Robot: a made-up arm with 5 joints. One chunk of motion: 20 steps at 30 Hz.
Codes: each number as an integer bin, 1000 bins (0 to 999) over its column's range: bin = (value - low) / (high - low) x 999, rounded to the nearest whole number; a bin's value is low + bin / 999 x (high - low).
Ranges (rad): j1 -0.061..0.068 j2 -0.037..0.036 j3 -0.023..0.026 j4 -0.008..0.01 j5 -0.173..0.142
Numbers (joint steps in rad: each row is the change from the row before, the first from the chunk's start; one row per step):
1: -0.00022 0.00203 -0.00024 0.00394 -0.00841
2: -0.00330 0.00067 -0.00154 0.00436 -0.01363
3: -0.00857 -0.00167 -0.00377 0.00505 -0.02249
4: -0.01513 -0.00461 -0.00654 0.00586 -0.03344
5: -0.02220 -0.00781 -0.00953 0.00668 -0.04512
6: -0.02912 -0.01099 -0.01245 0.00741 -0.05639
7: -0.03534 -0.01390 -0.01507 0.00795 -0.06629
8: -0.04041 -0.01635 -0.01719 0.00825 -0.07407
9: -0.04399 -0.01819 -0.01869 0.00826 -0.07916
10: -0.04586 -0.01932 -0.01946 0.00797 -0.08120
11: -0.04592 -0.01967 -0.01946 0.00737 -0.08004
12: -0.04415 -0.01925 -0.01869 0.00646 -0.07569
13: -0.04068 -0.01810 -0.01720 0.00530 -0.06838
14: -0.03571 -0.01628 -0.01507 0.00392 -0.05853
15: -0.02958 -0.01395 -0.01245 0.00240 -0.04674
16: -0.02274 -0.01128 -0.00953 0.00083 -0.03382
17: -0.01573 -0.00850 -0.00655 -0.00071 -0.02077
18: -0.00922 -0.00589 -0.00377 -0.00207 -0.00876
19: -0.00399 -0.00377 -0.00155 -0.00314 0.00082
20: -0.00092 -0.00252 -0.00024 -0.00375 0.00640
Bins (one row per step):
1: 471 534 464 663 522
2: 447 516 438 686 505
3: 406 483 392 724 477
4: 355 443 336 769 443
5: 300 399 275 815 406
6: 247 356 215 855 370
7: 199 316 162 885 338
8: 159 283 118 902 314
9: 132 257 88 902 298
10: 117 242 72 886 291
11: 117 237 72 853 295
12: 130 243 88 803 309
13: 157 259 118 738 332
14: 196 284 162 662 363
15: 243 315 215 577 400
16: 296 352 275 490 441
17: 351 390 335 405 483
18: 401 426 392 329 521
19: 441 455 437 270 551
20: 465 472 464 236 569

